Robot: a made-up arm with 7 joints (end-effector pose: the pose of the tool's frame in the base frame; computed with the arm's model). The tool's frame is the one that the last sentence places. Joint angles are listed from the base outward.
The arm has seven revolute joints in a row. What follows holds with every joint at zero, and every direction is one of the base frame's. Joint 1 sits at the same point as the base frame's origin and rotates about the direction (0, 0.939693, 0.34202). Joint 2 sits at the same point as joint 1 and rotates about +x. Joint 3 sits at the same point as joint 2 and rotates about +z. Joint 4 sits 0.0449 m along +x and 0.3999 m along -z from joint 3 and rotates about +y. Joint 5 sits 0.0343 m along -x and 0.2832 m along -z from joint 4 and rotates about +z. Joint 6 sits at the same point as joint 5 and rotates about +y. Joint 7 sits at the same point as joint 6 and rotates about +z. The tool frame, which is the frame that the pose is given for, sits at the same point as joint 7; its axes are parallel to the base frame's.
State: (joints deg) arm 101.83 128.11 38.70 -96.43 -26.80 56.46 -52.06
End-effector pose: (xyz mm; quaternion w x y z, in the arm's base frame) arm 261.6 407.8 -190.0 0.0209 -0.4912 -0.3605 0.7926
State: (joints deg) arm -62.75 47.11 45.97 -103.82 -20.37 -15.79 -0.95
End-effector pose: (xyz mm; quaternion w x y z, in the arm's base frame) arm 298.1 318.6 225.5 0.1404 -0.5121 0.8454 -0.0577
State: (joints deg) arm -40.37 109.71 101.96 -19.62 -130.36 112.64 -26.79
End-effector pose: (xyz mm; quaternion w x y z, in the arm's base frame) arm -83.0 616.2 291.5 0.4518 0.2522 0.4520 0.7266
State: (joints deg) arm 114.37 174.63 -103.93 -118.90 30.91 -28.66 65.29
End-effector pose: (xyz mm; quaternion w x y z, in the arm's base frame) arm 154.7 369.0 146.7 0.5522 0.2544 0.7854 0.1161
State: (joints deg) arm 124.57 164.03 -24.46 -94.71 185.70 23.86 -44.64
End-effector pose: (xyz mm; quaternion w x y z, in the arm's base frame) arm 37.3 464.2 -246.5 0.8053 0.1516 0.5592 0.1256
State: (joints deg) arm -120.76 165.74 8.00 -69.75 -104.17 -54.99 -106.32
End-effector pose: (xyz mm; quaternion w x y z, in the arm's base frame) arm -547.9 241.9 107.4 0.2032 0.2834 0.9009 -0.2583
